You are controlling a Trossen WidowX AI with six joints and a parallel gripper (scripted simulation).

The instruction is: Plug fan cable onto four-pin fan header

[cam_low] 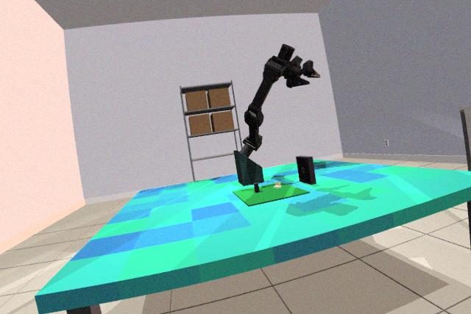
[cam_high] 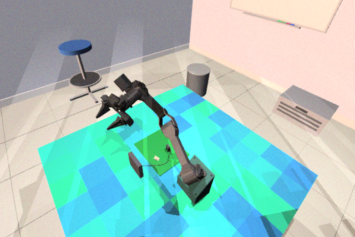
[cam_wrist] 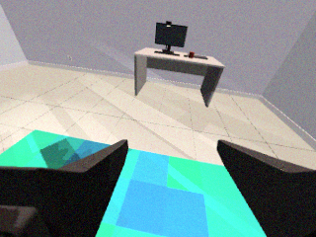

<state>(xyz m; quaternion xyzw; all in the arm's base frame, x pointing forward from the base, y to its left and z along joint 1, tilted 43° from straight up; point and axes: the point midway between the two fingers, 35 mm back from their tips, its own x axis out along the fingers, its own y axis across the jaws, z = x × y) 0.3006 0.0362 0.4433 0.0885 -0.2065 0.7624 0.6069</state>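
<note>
My gripper tip is 4 cm short of the dark fan plug, 35 cm to the left of it and 44 cm above it. Round my gripper tip: black fan: 1 cm ahead, 12 cm to the right, 40 cm below; then white four-pin header: 1 cm ahead, 25 cm to the right, 46 cm below; then green board: 7 cm ahead, 31 cm to the right, 47 cm below.
</note>
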